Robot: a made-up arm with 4 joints. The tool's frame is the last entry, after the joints. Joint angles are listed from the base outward.
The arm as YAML. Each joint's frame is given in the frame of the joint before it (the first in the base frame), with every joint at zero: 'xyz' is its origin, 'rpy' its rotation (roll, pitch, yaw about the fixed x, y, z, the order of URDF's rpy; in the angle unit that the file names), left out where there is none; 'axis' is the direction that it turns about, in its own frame. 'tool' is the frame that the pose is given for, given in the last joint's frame.
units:
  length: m
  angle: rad
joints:
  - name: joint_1
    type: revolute
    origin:
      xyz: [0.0, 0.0, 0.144]
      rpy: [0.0, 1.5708, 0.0]
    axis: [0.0, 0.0, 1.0]
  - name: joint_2
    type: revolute
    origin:
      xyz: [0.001, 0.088, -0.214]
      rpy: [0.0, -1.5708, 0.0]
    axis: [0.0, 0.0, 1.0]
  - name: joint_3
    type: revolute
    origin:
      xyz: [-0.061, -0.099, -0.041]
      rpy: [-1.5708, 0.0, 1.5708]
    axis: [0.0, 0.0, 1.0]
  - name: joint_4
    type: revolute
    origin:
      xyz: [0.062, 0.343, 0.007]
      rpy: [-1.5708, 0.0, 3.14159]
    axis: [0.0, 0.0, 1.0]
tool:
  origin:
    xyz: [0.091, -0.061, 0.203]
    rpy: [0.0, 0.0, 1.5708]
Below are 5 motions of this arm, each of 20 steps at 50 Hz.
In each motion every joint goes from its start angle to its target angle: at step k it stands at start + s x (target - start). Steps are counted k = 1, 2, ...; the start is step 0. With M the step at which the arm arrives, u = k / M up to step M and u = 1 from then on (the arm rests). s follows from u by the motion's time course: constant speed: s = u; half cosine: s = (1 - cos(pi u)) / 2; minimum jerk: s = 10 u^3 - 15 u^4 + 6 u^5.
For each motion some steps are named. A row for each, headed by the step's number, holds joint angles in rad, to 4 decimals.
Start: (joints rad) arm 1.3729 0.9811 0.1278 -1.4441
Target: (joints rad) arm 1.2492 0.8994 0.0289 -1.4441
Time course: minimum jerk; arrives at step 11
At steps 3, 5, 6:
3: 1.3570 0.9706 0.1150 -1.4441
5: 1.3215 0.9472 0.0867 -1.4441
6: 1.3006 0.9333 0.0700 -1.4441

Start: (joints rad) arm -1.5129 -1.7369 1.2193 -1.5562
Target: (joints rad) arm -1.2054 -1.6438 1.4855 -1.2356
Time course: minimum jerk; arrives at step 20
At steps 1, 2, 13, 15, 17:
1: -1.5125 -1.7368 1.2196 -1.5558
2: -1.5103 -1.7361 1.2216 -1.5535
13: -1.2777 -1.6657 1.4229 -1.3110
15: -1.2372 -1.6534 1.4579 -1.2688
17: -1.2136 -1.6463 1.4784 -1.2441

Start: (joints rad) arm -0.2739 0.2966 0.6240 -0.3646
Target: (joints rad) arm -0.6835 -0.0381 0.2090 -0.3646
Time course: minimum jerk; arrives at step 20
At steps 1, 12, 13, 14, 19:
1: -0.2744 0.2962 0.6235 -0.3646
12: -0.5535 0.0681 0.3407 -0.3646
13: -0.5872 0.0406 0.3066 -0.3646
14: -0.6167 0.0165 0.2767 -0.3646
19: -0.6830 -0.0377 0.2095 -0.3646

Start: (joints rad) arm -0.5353 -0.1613 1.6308 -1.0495
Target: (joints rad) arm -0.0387 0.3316 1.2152 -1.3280
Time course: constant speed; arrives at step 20
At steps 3, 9, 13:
3: -0.4608 -0.0874 1.5685 -1.0913
9: -0.3118 0.0605 1.4438 -1.1748
13: -0.2125 0.1591 1.3607 -1.2305

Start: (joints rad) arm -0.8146 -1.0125 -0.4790 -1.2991
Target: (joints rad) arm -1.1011 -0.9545 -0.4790 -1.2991
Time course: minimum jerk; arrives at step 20
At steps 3, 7, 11, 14, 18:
3: -0.8222 -1.0110 -0.4790 -1.2991
7: -0.8820 -0.9989 -0.4790 -1.2991
11: -0.9845 -0.9781 -0.4790 -1.2991
14: -1.0544 -0.9640 -0.4790 -1.2991
18: -1.0986 -0.9550 -0.4790 -1.2991

